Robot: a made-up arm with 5 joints.
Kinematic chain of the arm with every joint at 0, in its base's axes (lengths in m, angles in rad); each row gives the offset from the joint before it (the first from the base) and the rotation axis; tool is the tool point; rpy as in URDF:
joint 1: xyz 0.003 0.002 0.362 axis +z
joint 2: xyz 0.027 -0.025 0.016 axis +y
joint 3: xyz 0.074 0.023 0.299 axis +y
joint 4: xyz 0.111 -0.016 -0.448 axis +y
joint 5: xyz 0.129 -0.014 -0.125 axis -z
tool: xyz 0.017 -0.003 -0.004 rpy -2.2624 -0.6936 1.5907
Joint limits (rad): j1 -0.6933..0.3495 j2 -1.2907..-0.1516 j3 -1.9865..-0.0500 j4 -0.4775..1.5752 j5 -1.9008..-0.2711
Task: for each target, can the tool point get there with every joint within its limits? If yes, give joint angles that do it. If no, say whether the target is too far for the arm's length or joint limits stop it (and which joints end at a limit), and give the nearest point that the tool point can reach.
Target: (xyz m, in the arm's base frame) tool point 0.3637 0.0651 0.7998
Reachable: yes | joints 0.2487 -1.0745 -0.3663 -0.2710 -0.4309
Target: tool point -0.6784 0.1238 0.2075
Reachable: no: joint limits stop it (at a limit: joint 2, joint 3, joint 4, joint 5) | nearest point -0.5925 0.1085 0.9820 | short by 0.779 m
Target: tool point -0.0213 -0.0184 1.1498
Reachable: yes | joints 0.2143 -1.1880 -1.2333 -0.0312 -1.7521
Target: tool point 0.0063 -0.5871 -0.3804
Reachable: no: joint limits stop it (at a limit: joint 1, joint 2, joint 3, joint 5) | nearest point 0.2071 -0.2070 0.0766 | short by 0.627 m
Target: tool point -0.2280 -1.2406 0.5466
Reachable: no: too far | nearest point 0.4577 -0.4153 0.5466 | short by 1.073 m
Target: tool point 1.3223 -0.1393 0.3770
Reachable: no: too far | nearest point 0.6928 -0.0719 0.5302 | short by 0.651 m
